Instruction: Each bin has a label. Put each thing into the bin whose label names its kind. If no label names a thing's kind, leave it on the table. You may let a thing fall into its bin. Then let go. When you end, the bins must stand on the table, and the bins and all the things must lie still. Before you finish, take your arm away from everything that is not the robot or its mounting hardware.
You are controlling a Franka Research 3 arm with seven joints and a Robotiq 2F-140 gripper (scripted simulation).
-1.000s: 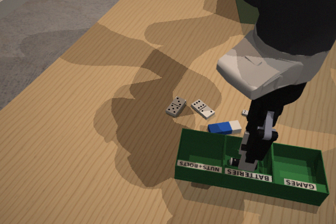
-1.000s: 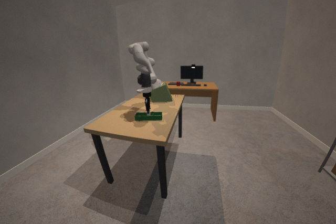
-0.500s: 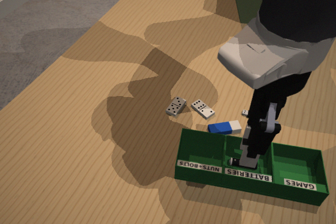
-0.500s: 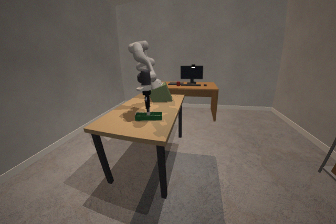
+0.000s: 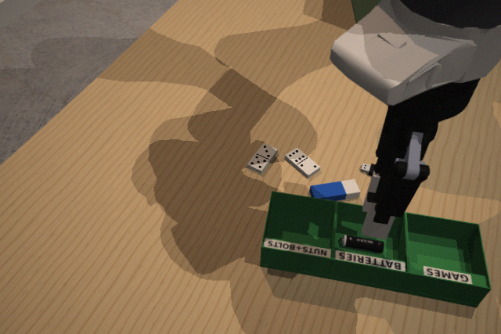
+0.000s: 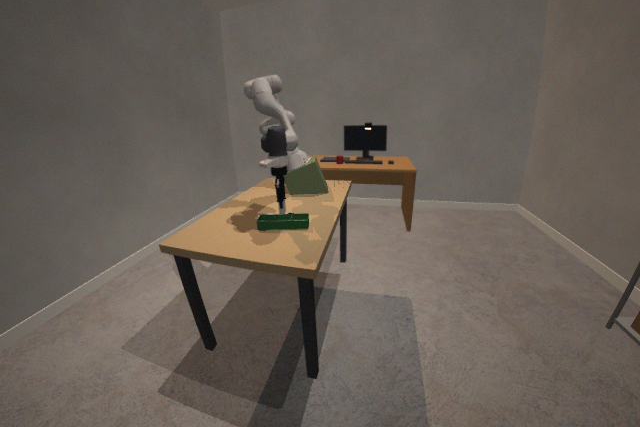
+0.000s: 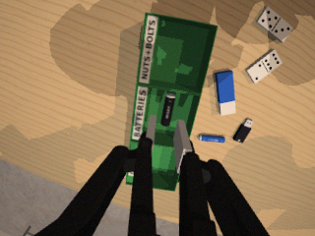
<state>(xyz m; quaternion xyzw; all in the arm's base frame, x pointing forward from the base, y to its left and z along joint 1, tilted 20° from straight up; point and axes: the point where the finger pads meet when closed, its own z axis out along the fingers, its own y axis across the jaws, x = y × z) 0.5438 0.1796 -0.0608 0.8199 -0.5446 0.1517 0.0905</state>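
My hand is 10 cm above the blue battery and 9 cm past it. From my hand the other things lie so: black USB stick (13 cm behind, 10 cm below, 4 cm to the right); black battery (9 cm below); eraser (10 cm below, 7 cm to the right, 7 cm behind).
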